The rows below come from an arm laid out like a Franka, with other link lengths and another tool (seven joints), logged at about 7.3 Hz.
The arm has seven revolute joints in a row. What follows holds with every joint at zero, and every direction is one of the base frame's.
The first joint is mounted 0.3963 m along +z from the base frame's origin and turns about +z.
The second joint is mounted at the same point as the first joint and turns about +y.
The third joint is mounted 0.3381 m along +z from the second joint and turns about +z.
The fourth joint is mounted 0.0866 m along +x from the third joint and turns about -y.
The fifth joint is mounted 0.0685 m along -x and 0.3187 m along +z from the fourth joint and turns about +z.
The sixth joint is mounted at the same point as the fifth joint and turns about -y.
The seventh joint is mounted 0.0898 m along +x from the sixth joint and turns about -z.
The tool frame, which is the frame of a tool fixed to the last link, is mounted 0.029 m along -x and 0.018 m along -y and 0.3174 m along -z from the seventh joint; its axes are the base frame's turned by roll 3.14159, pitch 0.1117 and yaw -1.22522 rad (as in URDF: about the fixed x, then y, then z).
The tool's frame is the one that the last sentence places.
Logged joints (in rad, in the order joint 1, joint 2, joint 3, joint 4, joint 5, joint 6, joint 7), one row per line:
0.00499, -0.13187, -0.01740, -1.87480, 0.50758, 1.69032, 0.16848
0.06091, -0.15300, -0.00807, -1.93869, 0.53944, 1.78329, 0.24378
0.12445, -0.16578, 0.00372, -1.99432, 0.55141, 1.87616, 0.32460
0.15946, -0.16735, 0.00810, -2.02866, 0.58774, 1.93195, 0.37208
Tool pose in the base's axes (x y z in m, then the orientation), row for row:
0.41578, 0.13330, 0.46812, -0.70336, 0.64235, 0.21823, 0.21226
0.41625, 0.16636, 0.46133, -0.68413, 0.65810, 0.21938, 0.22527
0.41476, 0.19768, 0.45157, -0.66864, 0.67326, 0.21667, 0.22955
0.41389, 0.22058, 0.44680, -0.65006, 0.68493, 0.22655, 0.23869
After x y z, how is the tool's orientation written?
As a quaternion, x y z w.
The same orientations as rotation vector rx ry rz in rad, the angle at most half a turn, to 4 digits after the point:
-1.9533, 1.7839, 0.6060
-1.8869, 1.8151, 0.6051
-1.8400, 1.8527, 0.5962
-1.7803, 1.8758, 0.6205

